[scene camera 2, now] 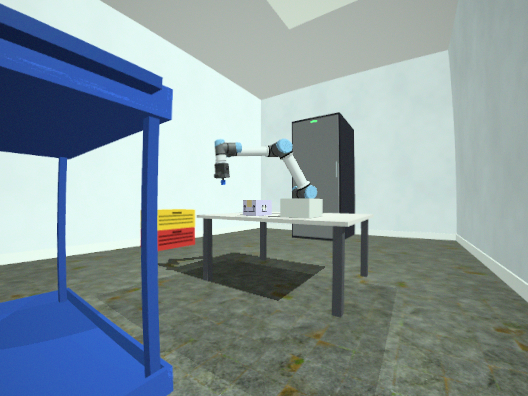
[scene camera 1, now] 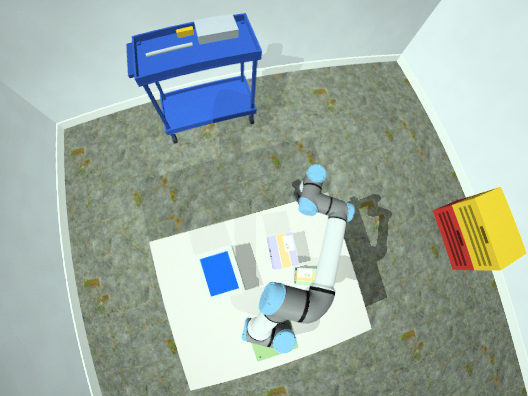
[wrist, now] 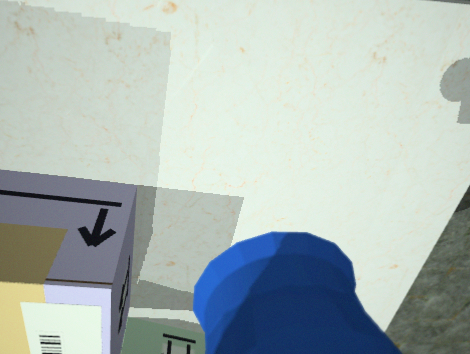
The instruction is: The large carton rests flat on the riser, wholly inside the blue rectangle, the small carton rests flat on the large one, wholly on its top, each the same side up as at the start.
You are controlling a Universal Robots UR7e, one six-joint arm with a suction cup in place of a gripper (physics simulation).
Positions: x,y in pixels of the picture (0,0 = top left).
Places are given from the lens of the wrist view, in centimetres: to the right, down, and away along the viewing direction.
suction cup (wrist: 280,285): 1, 2, 6
large carton (wrist: 74,238): -12, 4, 26
The marked spots on the large carton and the suction cup are 24 cm apart.
